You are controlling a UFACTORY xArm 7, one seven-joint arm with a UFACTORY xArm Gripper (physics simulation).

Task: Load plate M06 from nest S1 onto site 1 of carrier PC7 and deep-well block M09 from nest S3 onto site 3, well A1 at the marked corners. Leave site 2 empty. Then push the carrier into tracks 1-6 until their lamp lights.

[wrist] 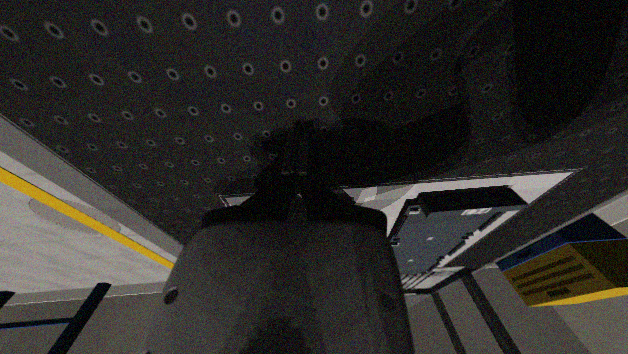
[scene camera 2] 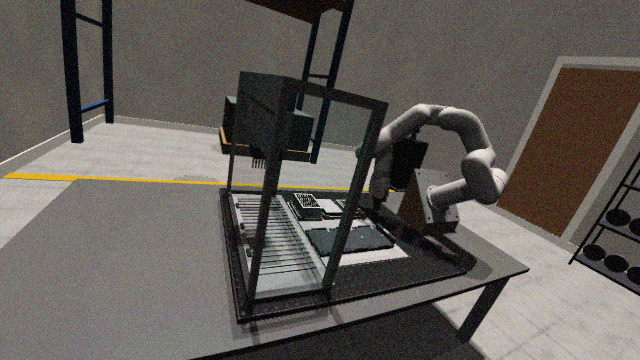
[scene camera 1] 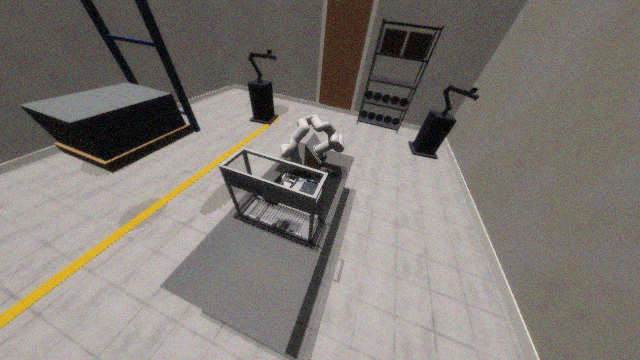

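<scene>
My gripper is shut with nothing between its fingers. It is low over the robot-side edge of the white base sheet. A grid-topped plate sits nearest the gripper, partly behind a frame post. A pale, flat-topped piece is beside it. A tall deep-well block stands at the far end of that row. In the wrist view the gripper hides the row. The dark carrier lies beside the row, with no labware seen on it. Labels and the lamp cannot be read.
The track deck lies beyond the carrier, under an open frame with upright posts. The arm's wedge-shaped base stands at the table's end. A blue and yellow box shows at right in the wrist view.
</scene>
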